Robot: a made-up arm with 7 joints. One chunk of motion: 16 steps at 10 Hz.
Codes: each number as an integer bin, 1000 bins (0 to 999) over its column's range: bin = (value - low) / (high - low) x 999, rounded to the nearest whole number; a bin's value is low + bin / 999 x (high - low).
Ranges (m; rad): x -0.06..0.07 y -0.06..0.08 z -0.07..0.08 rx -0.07..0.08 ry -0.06..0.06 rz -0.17..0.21
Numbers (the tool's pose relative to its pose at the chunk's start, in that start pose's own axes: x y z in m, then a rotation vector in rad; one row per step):
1: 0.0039 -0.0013 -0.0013 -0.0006 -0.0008 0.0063
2: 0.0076 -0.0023 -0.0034 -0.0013 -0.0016 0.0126
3: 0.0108 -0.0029 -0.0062 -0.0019 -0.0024 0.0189
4: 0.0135 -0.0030 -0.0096 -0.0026 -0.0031 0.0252
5: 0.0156 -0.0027 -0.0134 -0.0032 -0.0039 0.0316
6: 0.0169 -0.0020 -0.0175 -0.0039 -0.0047 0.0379
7: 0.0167 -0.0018 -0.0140 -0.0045 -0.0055 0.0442
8: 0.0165 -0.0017 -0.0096 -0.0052 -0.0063 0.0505
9: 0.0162 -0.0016 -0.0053 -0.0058 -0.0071 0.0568
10: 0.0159 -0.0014 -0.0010 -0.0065 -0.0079 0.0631
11: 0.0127 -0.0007 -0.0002 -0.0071 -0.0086 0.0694
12: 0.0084 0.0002 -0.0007 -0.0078 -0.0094 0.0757
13: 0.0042 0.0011 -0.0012 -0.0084 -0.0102 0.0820
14: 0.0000 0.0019 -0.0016 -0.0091 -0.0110 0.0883
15: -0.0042 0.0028 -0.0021 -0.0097 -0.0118 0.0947
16: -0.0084 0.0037 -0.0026 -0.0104 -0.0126 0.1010
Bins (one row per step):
1: 491 419 458 462 493 463
2: 519 412 444 458 486 480
3: 544 407 425 454 480 497
4: 565 407 402 449 474 513
5: 581 409 377 445 467 530
6: 591 414 350 440 460 547
7: 589 415 373 436 454 563
8: 588 416 402 432 447 580
9: 586 417 431 428 440 596
10: 583 418 460 423 434 613
11: 559 423 465 419 428 629
12: 526 430 462 414 421 646
13: 493 436 458 410 415 662
14: 461 442 456 406 408 679
15: 429 448 452 402 401 696
16: 397 455 449 397 395 712

